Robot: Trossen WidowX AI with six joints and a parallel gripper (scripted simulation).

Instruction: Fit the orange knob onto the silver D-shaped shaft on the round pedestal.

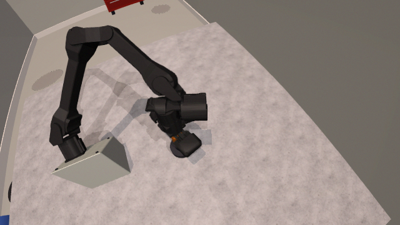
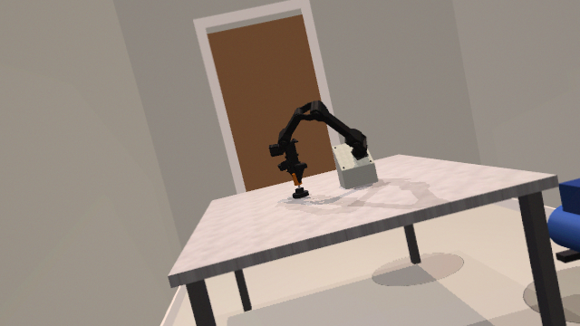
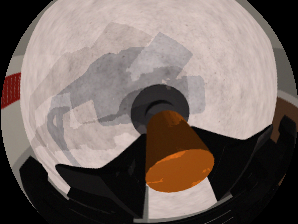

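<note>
Right now my gripper tip is 3 cm below the orange knob. Also, from my gripper tip: black round pedestal: 4 cm below.
</note>
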